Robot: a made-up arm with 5 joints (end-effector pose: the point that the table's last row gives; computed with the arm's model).
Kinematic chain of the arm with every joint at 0, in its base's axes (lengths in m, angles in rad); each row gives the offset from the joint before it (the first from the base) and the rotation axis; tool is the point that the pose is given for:
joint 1: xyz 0 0 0.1 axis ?
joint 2: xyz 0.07 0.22 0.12 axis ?
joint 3: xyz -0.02 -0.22 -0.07 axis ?
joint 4: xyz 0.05 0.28 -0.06 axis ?
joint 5: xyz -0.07 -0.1 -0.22 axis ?
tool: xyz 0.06 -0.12 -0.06
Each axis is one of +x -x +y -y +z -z.
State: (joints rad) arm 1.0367 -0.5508 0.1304 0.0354 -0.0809
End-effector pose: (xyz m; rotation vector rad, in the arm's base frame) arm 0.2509 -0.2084 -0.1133 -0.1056 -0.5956 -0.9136
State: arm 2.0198 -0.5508 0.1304 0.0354 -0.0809
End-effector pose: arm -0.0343 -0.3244 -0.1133 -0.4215 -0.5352 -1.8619
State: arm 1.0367 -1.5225 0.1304 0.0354 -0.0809
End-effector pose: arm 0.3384 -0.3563 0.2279 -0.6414 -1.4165 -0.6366
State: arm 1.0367 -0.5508 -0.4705 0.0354 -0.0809
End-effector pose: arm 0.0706 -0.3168 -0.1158 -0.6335 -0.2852 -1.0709
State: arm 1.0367 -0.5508 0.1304 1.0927 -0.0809
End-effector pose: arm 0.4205 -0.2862 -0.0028 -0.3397 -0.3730 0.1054
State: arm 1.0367 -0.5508 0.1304 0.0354 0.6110
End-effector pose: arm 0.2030 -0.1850 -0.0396 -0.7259 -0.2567 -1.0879
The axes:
joint 1: -z
joint 2: +y
joint 3: +x
joint 4: +z
joint 5: -x

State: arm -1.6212 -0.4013 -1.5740 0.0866 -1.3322
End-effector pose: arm 0.4007 0.2231 -0.0257 0.0686 -0.4328 1.5600
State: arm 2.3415 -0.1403 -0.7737 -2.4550 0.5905
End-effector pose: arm 0.0778 -0.1352 -0.3739 0.3308 -0.2031 1.3084
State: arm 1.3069 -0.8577 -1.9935 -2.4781 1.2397
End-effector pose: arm -0.2560 -0.3954 -0.1011 0.2976 0.6446 1.4424
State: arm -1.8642 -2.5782 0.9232 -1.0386 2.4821
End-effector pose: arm -0.2915 -0.0314 0.1741 0.4819 -0.9695 0.3776
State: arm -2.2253 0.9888 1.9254 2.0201 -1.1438
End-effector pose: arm -0.4913 0.1805 0.3213 -1.6262 -1.6618 -0.9103
